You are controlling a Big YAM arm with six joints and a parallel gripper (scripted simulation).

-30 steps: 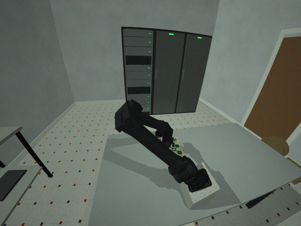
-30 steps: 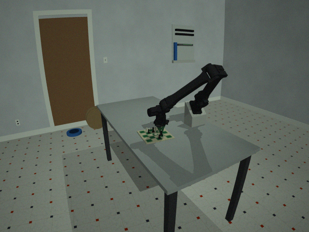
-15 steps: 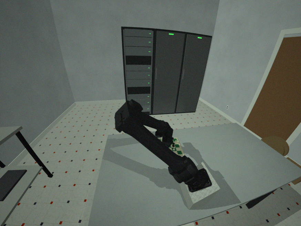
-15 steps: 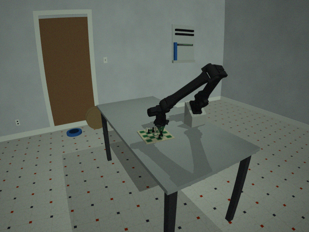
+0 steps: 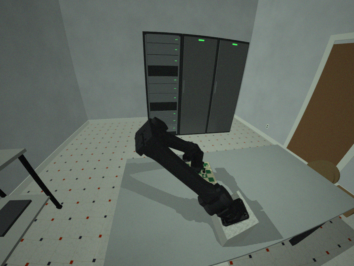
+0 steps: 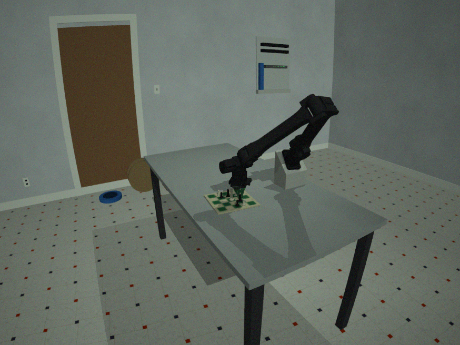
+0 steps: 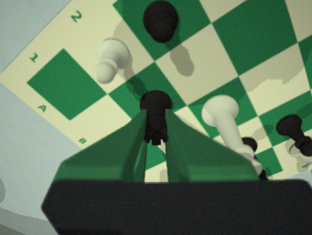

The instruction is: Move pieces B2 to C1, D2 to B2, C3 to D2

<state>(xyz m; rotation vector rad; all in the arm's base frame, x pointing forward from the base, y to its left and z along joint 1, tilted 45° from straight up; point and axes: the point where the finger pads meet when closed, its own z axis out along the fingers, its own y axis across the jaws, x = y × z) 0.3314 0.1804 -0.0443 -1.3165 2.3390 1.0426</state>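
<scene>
Now: the tall white piece 40 mm ahead of my hand, 30 mm to the right of it and 10 mm above it. Also, from my hand: chessboard: 40 mm ahead, 30 mm to the right, 20 mm below.
</scene>
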